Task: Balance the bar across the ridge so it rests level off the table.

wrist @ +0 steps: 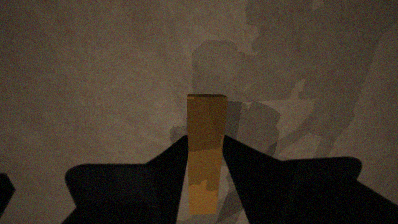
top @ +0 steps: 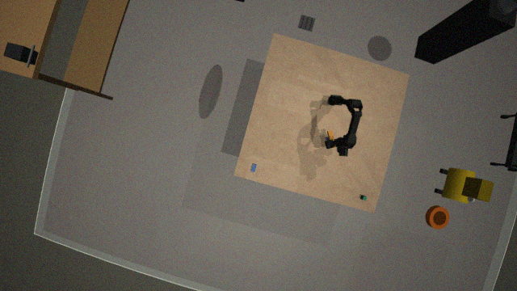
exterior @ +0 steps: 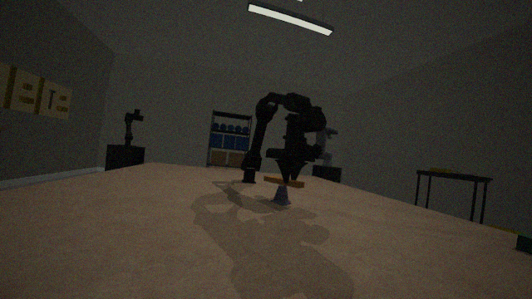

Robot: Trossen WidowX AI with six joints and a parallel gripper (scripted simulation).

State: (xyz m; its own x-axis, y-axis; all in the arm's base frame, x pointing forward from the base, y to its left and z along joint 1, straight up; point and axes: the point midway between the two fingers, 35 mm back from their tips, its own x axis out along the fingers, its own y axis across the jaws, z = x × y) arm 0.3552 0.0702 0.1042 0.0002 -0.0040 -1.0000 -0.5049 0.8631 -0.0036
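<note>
Right now the bar is 2 cm behind my gripper tip and 1 cm to the right of it. Also, from my gripper tip: small blue block (57 cm to the right, 38 cm ahead, 6 cm below); ridge (2 cm behind, 1 cm to the right, 1 cm below); small green block (43 cm to the left, 38 cm ahead, 5 cm below).
</note>
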